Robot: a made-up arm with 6 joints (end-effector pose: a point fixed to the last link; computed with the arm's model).
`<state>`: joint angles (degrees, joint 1 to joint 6).
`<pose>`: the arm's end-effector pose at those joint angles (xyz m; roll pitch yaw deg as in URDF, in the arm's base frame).
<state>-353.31 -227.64 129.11 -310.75 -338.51 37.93</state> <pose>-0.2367 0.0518 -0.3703 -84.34 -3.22 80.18</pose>
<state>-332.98 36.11 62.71 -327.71 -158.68 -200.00</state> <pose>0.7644 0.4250 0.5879 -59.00 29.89 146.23</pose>
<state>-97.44 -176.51 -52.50 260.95 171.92 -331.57</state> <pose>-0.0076 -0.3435 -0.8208 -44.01 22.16 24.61</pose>
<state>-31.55 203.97 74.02 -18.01 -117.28 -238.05</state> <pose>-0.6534 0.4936 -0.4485 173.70 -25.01 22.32</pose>
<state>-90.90 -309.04 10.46 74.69 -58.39 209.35</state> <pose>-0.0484 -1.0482 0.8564 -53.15 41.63 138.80</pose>
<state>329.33 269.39 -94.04 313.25 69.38 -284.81</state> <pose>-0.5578 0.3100 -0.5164 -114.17 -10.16 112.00</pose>
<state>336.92 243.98 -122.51 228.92 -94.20 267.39</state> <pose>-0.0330 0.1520 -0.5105 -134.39 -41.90 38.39</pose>
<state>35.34 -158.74 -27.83 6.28 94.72 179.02</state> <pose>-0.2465 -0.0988 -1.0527 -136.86 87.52 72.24</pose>
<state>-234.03 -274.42 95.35 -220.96 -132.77 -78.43</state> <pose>-0.3300 0.4506 -0.3533 -46.03 7.77 -95.07</pose>
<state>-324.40 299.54 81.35 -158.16 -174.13 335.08</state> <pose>-0.3217 -0.1628 0.9024 -167.20 8.98 82.97</pose>
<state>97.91 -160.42 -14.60 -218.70 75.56 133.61</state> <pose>-0.0852 -0.2014 -1.0893 -115.83 43.87 28.99</pose>
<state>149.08 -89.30 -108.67 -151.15 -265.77 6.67</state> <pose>0.3058 -0.1860 -0.3997 -36.98 -64.84 -21.94</pose>
